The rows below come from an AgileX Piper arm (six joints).
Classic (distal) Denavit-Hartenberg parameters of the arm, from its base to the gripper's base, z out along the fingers. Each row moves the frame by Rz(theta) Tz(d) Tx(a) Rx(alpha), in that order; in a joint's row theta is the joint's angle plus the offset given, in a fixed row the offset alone. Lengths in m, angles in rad.
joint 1: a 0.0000, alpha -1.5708, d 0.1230, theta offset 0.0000
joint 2: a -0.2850, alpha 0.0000, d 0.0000, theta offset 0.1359
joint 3: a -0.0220, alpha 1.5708, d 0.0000, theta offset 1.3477
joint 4: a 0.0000, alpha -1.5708, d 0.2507, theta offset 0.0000
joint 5: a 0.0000, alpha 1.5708, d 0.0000, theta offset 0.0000
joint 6: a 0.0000, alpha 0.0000, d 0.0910, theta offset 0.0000
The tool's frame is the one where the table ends.
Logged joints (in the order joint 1, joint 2, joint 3, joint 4, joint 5, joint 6), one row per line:
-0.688 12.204 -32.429 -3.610 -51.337 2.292
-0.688 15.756 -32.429 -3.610 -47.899 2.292
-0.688 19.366 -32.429 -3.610 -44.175 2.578
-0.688 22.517 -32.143 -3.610 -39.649 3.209
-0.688 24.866 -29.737 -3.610 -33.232 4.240
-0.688 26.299 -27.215 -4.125 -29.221 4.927
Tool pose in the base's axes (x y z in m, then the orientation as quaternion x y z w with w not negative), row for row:
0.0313 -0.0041 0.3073 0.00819 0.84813 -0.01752 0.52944
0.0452 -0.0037 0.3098 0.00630 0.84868 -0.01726 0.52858
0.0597 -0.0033 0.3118 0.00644 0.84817 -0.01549 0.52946
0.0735 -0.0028 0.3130 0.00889 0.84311 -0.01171 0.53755
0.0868 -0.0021 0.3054 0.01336 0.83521 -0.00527 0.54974
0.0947 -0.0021 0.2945 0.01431 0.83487 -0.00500 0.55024
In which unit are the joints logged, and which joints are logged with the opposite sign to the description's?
The joints are logged in degrees. Opposite sign: joint 1, joint 5.
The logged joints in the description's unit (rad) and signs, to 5 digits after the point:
0.01201 0.21300 -0.56599 -0.06301 0.89600 0.04000
0.01201 0.27499 -0.56599 -0.06301 0.83600 0.04000
0.01201 0.33800 -0.56599 -0.06301 0.77100 0.04499
0.01201 0.39300 -0.56100 -0.06301 0.69201 0.05601
0.01201 0.43399 -0.51901 -0.06301 0.58001 0.07400
0.01201 0.45900 -0.47499 -0.07199 0.51000 0.08599

